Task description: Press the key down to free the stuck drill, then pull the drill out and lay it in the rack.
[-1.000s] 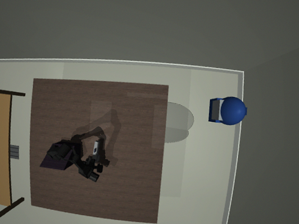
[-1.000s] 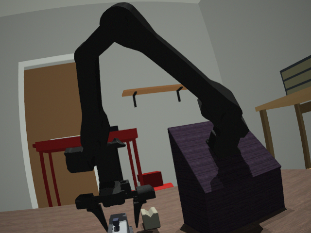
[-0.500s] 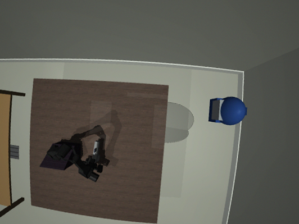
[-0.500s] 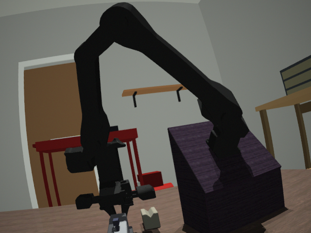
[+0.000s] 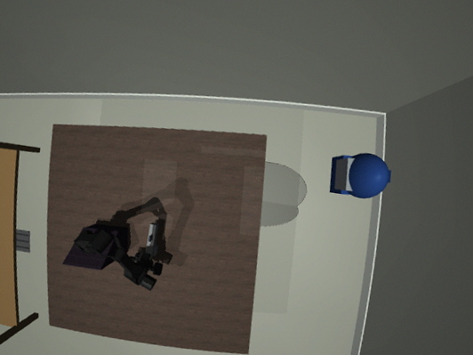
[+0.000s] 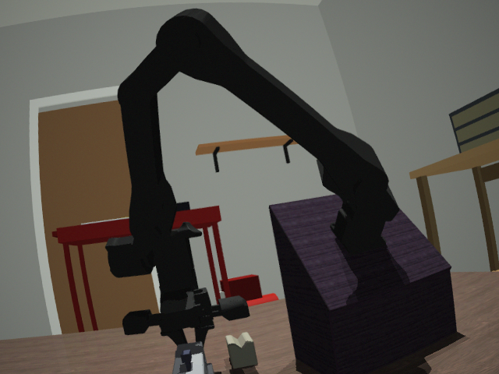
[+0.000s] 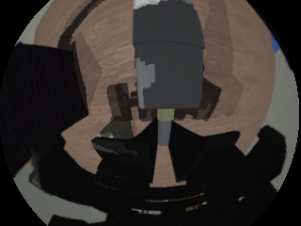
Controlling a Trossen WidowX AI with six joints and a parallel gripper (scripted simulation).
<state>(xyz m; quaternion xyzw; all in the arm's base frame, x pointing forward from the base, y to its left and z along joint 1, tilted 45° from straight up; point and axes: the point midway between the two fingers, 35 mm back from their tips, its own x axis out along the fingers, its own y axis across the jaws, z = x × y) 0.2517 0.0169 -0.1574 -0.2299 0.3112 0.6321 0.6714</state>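
My gripper tip is now 10 mm short of the drill, 50 mm to the right of it and 30 mm below it. From my gripper tip the other things lie so: v-notched rack 80 mm behind, 40 mm to the right; dark key 20 mm ahead, 150 mm to the left, 40 mm above.
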